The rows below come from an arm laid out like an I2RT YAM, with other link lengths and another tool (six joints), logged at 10 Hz.
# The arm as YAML. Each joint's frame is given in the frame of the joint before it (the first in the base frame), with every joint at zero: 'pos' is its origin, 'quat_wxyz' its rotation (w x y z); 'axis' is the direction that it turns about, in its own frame. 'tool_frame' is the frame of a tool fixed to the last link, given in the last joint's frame.
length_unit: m
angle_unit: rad
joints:
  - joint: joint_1
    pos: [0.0, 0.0, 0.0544]
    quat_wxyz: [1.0, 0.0, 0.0, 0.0]
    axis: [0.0, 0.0, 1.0]
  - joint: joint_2
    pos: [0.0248, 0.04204, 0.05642]
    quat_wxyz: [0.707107, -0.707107, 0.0, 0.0]
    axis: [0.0, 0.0, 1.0]
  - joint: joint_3
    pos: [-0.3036, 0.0, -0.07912]
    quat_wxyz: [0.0, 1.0, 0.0, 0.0]
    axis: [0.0, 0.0, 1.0]
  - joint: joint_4
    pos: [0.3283, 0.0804, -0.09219]
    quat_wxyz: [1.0, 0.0, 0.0, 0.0]
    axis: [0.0, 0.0, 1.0]
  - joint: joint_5
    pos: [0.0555, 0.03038, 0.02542]
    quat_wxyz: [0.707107, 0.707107, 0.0, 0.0]
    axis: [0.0, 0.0, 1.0]
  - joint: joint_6
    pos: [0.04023, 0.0, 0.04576]
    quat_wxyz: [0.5, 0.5, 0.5, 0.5]
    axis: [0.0, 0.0, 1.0]
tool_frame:
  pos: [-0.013, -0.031, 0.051]
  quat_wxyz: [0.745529, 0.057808, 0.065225, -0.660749]
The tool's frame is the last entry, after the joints.
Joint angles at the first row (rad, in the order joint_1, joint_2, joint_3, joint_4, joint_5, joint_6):
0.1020 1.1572 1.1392 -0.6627 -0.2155 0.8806
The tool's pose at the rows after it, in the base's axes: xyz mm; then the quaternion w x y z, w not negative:
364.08, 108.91, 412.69, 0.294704, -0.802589, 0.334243, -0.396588
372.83, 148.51, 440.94, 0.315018, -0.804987, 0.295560, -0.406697
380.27, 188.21, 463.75, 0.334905, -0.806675, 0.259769, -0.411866
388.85, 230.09, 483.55, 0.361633, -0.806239, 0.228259, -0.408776
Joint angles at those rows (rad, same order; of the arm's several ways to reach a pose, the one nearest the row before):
0.2112 1.2366 1.2684 -0.6623 -0.1766 0.8867
0.3113 1.3150 1.3938 -0.6619 -0.1442 0.8859
0.4002 1.3993 1.5165 -0.6627 -0.1213 0.8820
0.4793 1.4983 1.6516 -0.6624 -0.1197 0.8880

